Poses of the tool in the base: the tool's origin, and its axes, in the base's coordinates. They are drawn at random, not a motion.
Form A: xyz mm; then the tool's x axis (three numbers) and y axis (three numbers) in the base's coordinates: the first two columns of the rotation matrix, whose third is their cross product.
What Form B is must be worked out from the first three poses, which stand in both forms.
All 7 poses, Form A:
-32, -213, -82, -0.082, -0.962, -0.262, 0.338, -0.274, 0.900
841, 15, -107, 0.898, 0.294, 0.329, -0.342, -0.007, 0.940
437, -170, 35, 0.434, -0.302, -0.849, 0.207, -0.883, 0.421
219, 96, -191, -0.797, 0.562, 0.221, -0.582, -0.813, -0.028
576, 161, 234, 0.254, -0.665, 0.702, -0.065, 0.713, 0.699
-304, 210, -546, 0.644, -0.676, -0.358, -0.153, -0.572, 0.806
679, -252, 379, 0.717, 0.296, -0.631, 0.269, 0.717, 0.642
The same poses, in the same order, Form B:
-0.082, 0.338, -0.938, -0.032; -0.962, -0.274, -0.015, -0.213; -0.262, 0.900, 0.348, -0.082; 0, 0, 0, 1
0.898, -0.342, 0.279, 0.841; 0.294, -0.007, -0.957, 0.015; 0.329, 0.940, 0.094, -0.107; 0, 0, 0, 1
0.434, 0.207, -0.877, 0.437; -0.302, -0.883, -0.358, -0.170; -0.849, 0.421, -0.321, 0.035; 0, 0, 0, 1
-0.797, -0.582, 0.164, 0.219; 0.562, -0.813, -0.151, 0.096; 0.221, -0.028, 0.975, -0.191; 0, 0, 0, 1
0.254, -0.065, -0.965, 0.576; -0.665, 0.713, -0.223, 0.161; 0.702, 0.699, 0.138, 0.234; 0, 0, 0, 1
0.644, -0.153, -0.750, -0.304; -0.676, -0.572, -0.464, 0.210; -0.358, 0.806, -0.472, -0.546; 0, 0, 0, 1
0.717, 0.269, 0.642, 0.679; 0.296, 0.717, -0.630, -0.252; -0.631, 0.642, 0.434, 0.379; 0, 0, 0, 1

